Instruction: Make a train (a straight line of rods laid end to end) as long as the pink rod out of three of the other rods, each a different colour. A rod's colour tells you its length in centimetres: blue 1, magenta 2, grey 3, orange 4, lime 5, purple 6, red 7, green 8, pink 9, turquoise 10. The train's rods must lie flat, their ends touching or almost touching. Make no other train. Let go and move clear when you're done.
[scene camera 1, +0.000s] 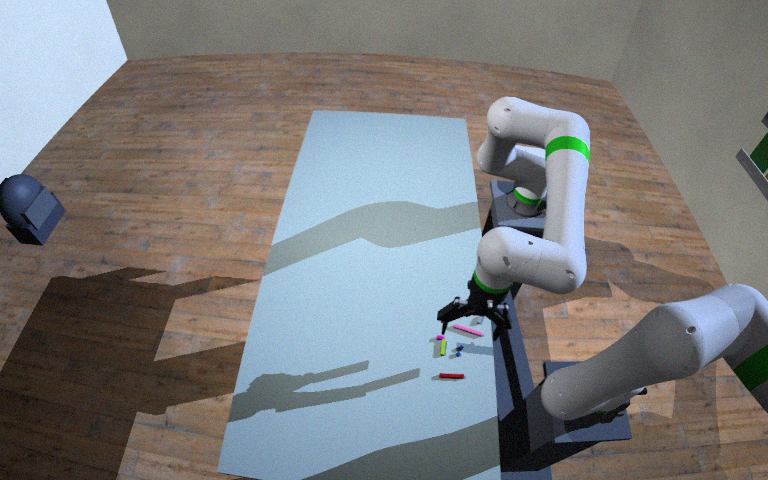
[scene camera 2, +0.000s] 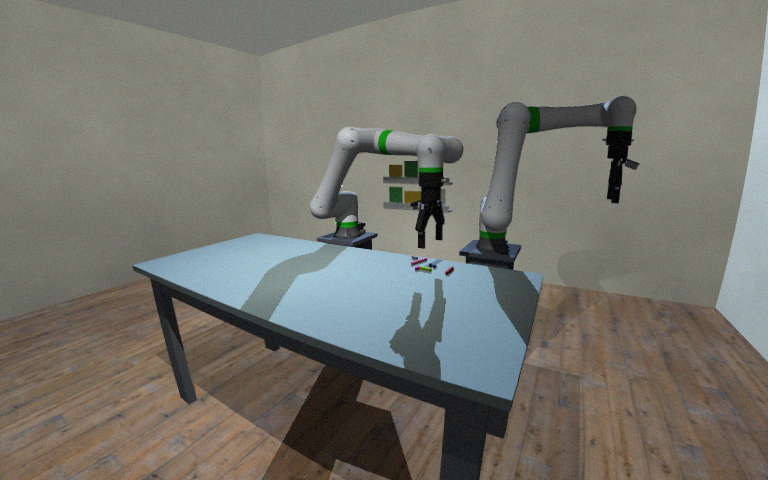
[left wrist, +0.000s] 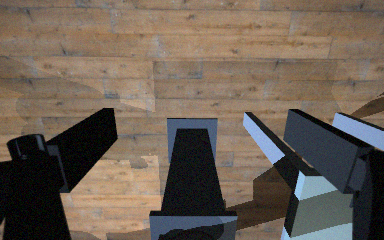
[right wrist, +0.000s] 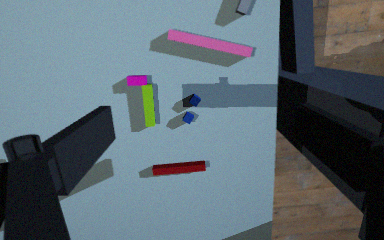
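Note:
Left gripper (scene camera 2: 612, 201), (left wrist: 200, 124). Right gripper (scene camera 1: 469, 333), (scene camera 2: 430, 243), (right wrist: 204, 121). Pink rod (right wrist: 174, 35), out of frame in the left wrist view.

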